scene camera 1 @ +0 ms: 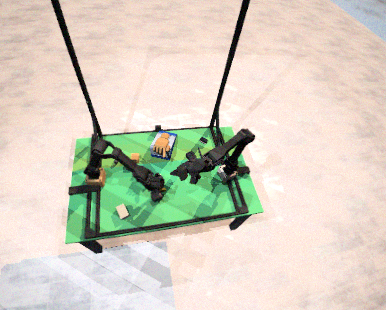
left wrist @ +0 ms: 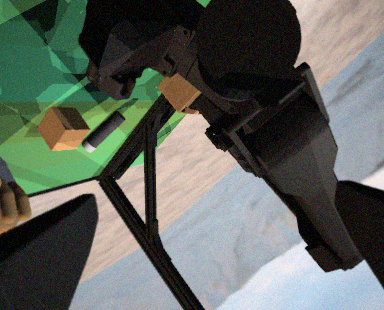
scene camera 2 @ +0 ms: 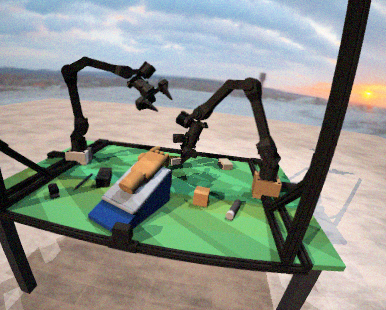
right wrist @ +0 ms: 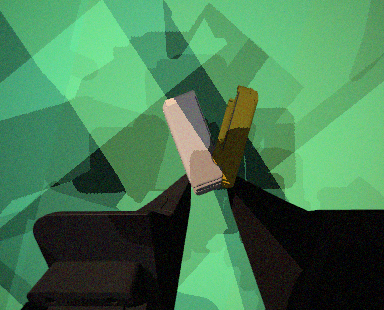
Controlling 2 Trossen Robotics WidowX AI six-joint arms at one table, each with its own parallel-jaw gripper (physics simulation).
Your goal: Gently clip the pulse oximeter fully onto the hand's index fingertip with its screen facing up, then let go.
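Pixels of known places: left gripper, fingertip midpoint: (scene camera 1: 173,170) (left wrist: 216,198) (scene camera 2: 165,105); right gripper, fingertip midpoint: (scene camera 1: 156,190) (scene camera 2: 180,162) (right wrist: 208,180); left arm's base, link origin: (scene camera 1: 228,170) (scene camera 2: 79,149); right arm's base, link origin: (scene camera 1: 94,174) (left wrist: 204,97) (scene camera 2: 267,177).
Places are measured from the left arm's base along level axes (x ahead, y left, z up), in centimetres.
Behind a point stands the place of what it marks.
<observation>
The pulse oximeter (right wrist: 192,145) @(y -4.9, x 48.0, z 0.0 cm) (scene camera 1: 163,189) @(y -2.0, x 46.4, z -0.1 cm) has a pale half and a yellow half, spread in a V with the mouth away from the fingers. My right gripper (right wrist: 208,180) @(y -3.6, x 50.2, z -2.6 cm) (scene camera 2: 188,158) is shut on its rear end and holds it above the table. The screen's direction cannot be told. The tan hand (scene camera 1: 162,144) @(y -28.5, x 37.8, z 9.6 cm) (scene camera 2: 142,172) @(y -36.2, x 36.1, z 6.8 cm) rests on a blue wedge (scene camera 2: 159,194) @(y -37.3, x 41.7, z -0.2 cm) with a grey top, its fingers at the raised end. The oximeter is apart from the hand. My left gripper (scene camera 2: 164,104) @(y -0.1, x 41.4, z 23.5 cm) (left wrist: 216,198) @(y -0.1, x 41.4, z 23.5 cm) is open and empty, high above the table.
An orange block (scene camera 1: 135,157) @(y -31.4, x 56.2, z -0.9 cm) (scene camera 2: 201,196) @(y -34.9, x 55.9, z -1.9 cm) (left wrist: 62,129) @(y -29.8, x 54.6, z -1.5 cm) and a grey cylinder (scene camera 2: 233,209) @(y -40.4, x 66.1, z -3.3 cm) (left wrist: 104,131) @(y -37.3, x 66.5, z -3.9 cm) lie beside the wedge. A pale block (scene camera 1: 122,211) @(y 2.0, x 73.6, z -2.9 cm) (scene camera 2: 226,163) @(y -1.3, x 73.4, z -2.9 cm) lies beyond the right gripper. A black box (scene camera 2: 103,176) @(y -22.2, x 18.9, z -2.5 cm), a dark pen (scene camera 2: 82,181) @(y -22.7, x 10.3, z -5.1 cm) and a small black block (scene camera 2: 53,190) @(y -34.3, x 4.5, z -2.9 cm) lie left in scene camera 2.
</observation>
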